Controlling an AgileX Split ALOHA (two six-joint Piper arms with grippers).
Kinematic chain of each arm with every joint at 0, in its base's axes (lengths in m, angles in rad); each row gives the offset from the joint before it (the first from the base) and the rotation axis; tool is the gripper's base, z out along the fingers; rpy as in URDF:
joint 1: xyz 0 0 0.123 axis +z
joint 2: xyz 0 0 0 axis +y
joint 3: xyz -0.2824 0 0.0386 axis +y
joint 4: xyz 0.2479 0 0.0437 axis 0.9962 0 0.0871
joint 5: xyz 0 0 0 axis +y
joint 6: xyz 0.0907 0 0.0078 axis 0.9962 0 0.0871
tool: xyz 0 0 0 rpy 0 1.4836 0
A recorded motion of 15 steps. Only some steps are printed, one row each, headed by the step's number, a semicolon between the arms.
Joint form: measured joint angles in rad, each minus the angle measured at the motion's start. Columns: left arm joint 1, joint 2, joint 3, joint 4, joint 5, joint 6; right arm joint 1, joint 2, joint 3, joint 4, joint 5, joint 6.
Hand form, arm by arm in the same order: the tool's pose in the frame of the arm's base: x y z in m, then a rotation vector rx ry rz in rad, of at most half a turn. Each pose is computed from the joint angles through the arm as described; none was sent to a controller.
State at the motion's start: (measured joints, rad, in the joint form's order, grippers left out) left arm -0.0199 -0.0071 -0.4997 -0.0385 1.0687 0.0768; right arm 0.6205 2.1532 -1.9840 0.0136 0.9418 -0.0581
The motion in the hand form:
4: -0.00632 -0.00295 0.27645 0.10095 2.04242 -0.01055; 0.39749 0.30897 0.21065 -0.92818 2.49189 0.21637
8: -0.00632 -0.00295 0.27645 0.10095 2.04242 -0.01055; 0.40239 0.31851 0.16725 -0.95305 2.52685 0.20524
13: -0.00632 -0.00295 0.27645 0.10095 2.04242 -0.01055; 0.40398 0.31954 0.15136 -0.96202 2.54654 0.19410
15: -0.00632 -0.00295 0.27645 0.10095 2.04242 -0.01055; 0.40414 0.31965 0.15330 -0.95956 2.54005 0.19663
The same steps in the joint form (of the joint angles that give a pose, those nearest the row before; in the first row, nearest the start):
4: 0.0000 0.0000 0.0000 0.0000 0.0000 0.0000; 0.0383 0.1074 0.0000 0.0000 -0.0605 -0.0021
8: 0.0000 0.0000 0.0000 0.0000 0.0000 0.0000; 0.0471 0.1967 0.0000 0.0012 -0.1081 -0.0030
13: 0.0000 0.0000 0.0000 0.0000 0.0000 0.0000; 0.0471 0.2283 0.0000 -0.0014 -0.1172 -0.0030
15: 0.0000 0.0000 0.0000 0.0000 0.0000 0.0000; 0.0471 0.2248 0.0000 -0.0014 -0.1208 -0.0030

